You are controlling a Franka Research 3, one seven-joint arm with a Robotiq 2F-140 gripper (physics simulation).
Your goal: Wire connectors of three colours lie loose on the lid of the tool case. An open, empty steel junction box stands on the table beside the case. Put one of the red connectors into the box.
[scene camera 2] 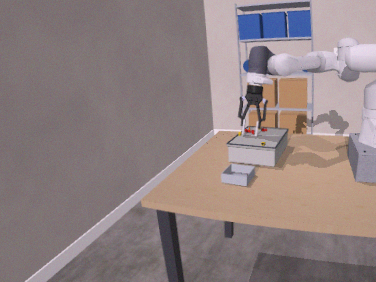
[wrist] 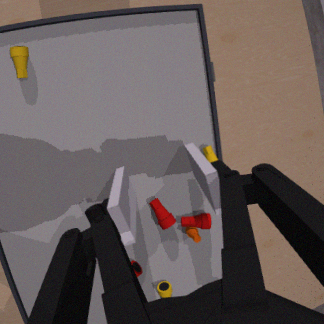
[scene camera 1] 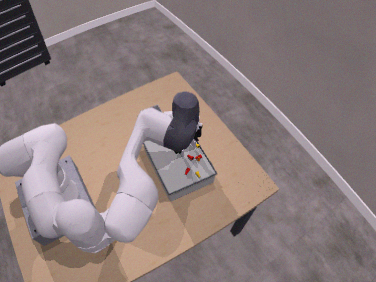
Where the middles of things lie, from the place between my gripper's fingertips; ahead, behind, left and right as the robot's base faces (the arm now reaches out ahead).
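My gripper: 50 mm above the tool case [scene camera 1: 170,167], 10 mm to the left of it, 50 mm past it.
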